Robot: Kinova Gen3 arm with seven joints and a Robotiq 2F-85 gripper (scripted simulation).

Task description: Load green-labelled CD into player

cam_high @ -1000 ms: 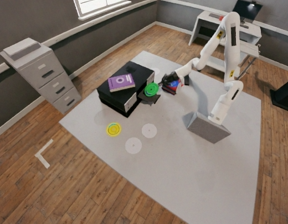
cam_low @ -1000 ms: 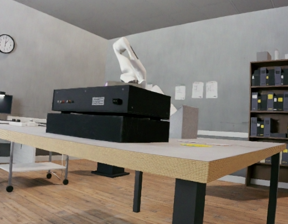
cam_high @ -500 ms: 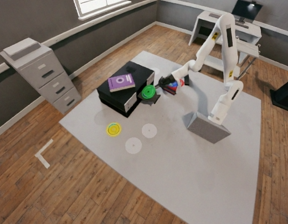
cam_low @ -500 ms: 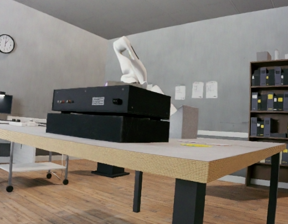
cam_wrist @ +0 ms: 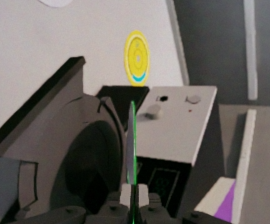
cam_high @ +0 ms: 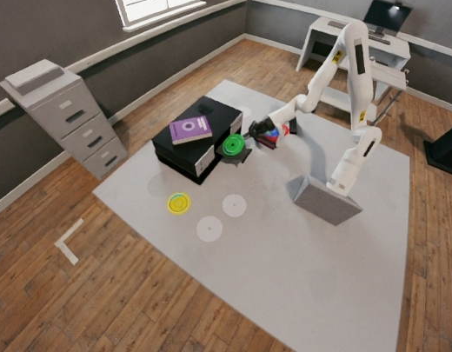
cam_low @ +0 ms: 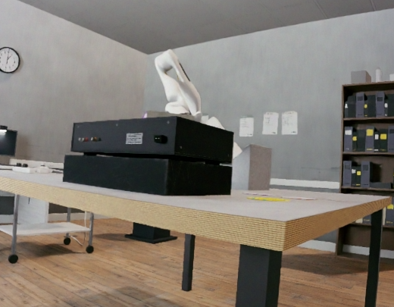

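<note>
Right now my hand is 5 cm to the right of the CD, 5 cm short of it and 4 cm above it. Round my hand: purple book (27 cm ahead, 9 cm to the left); then black block (44 cm to the right, 20 cm below, 18 cm behind).
</note>
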